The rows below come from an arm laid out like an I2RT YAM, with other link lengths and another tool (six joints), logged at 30 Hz.
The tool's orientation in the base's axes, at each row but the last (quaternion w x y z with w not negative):
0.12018 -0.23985 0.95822 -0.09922
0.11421 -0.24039 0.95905 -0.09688
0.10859 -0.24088 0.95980 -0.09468
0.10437 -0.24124 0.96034 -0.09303
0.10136 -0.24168 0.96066 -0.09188
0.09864 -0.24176 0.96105 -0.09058
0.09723 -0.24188 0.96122 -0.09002
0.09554 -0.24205 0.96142 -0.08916
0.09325 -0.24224 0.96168 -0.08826
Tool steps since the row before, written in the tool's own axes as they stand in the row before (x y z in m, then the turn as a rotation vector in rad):
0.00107 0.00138 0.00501 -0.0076 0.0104 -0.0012
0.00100 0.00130 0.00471 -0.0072 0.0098 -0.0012
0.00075 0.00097 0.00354 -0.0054 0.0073 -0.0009
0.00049 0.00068 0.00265 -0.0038 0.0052 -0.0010
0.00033 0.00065 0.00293 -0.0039 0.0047 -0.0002
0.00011 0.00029 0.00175 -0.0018 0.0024 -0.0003
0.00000 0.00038 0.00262 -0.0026 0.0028 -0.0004
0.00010 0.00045 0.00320 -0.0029 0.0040 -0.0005
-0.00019 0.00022 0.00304 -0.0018 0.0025 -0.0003
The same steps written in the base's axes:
-0.00013 0.00001 -0.00530 0.0016 0.0128 0.0000
-0.00018 0.00003 -0.00498 0.0016 0.0121 0.0000
-0.00017 0.00002 -0.00374 0.0012 0.0090 0.0000
-0.00007 0.00001 -0.00278 0.0007 0.0065 0.0004
0.00013 0.00003 -0.00302 0.0012 0.0060 -0.0003
0.00018 -0.00002 -0.00177 0.0004 0.0030 0.0000
0.00043 0.00000 -0.00261 0.0009 0.0037 0.0001
0.00044 -0.00006 -0.00320 0.0006 0.0049 0.0000
0.00074 -0.00010 -0.00296 0.0004 0.0031 0.0000

